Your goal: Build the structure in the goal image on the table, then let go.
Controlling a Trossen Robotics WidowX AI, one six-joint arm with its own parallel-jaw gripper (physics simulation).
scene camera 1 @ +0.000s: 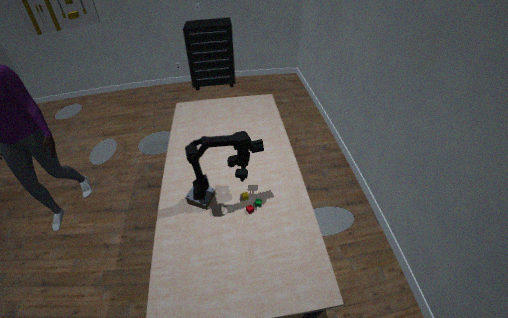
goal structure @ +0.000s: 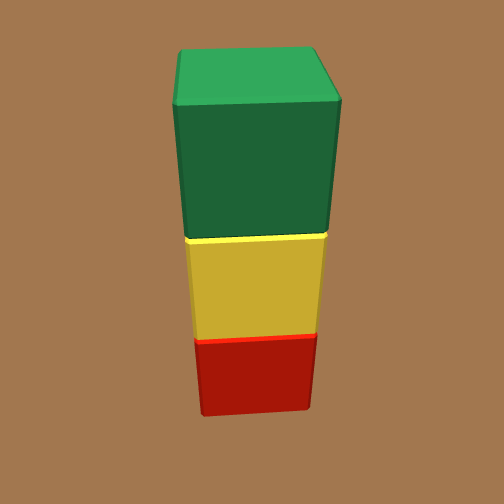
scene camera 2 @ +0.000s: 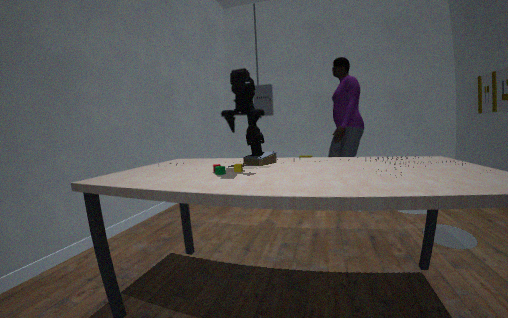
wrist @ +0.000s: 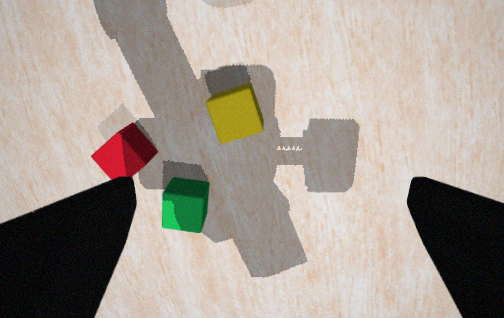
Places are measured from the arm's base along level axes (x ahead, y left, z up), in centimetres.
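Pixels of known places: gripper, fingertip midpoint: (scene camera 2: 242, 132) (wrist: 274, 191); arm's base at its link origin: (scene camera 1: 199, 195) (scene camera 2: 257, 154).
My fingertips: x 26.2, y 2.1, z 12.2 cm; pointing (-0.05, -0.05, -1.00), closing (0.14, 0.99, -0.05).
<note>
For each thing: its top centre in the pictures, then the offset to it from my fingertips. Level surfaces: height alone.
- yellow cube at its top centre: (wrist: 234, 117) (scene camera 2: 238, 164) (scene camera 1: 245, 194) dy -2.6, dx +0.4, dz -13.8 cm
- green cube at its top centre: (wrist: 181, 213) (scene camera 2: 219, 166) (scene camera 1: 258, 200) dy -8.0, dx +7.6, dz -13.8 cm
- red cube at its top centre: (wrist: 117, 160) (scene camera 1: 250, 207) dy -12.1, dx +2.6, dz -13.8 cm
- table at its surface level: dz -17.1 cm
A yellow cube (scene camera 1: 244, 196) (scene camera 2: 238, 168) (wrist: 235, 116), a green cube (scene camera 1: 258, 202) (scene camera 2: 220, 170) (wrist: 185, 209) and a red cube (scene camera 1: 250, 209) (scene camera 2: 216, 167) (wrist: 119, 154) lie apart from each other on the table (scene camera 1: 230, 265) (scene camera 2: 320, 182) (wrist: 400, 75). Each is turned at a different angle. My gripper (scene camera 1: 238, 172) (scene camera 2: 244, 126) (wrist: 274, 191) is open and empty, high above the table. In the wrist view the yellow and green cubes show between the fingers, and the left fingertip slightly overlaps the red cube's lower edge.
The arm's base (scene camera 1: 201, 198) (scene camera 2: 260, 159) stands on the table, near its left edge in scene camera 1. The arm's shadow falls across the table around the cubes. A person (scene camera 1: 20, 115) (scene camera 2: 348, 107) stands beyond the table. A dark drawer cabinet (scene camera 1: 210, 54) stands by the wall.
</note>
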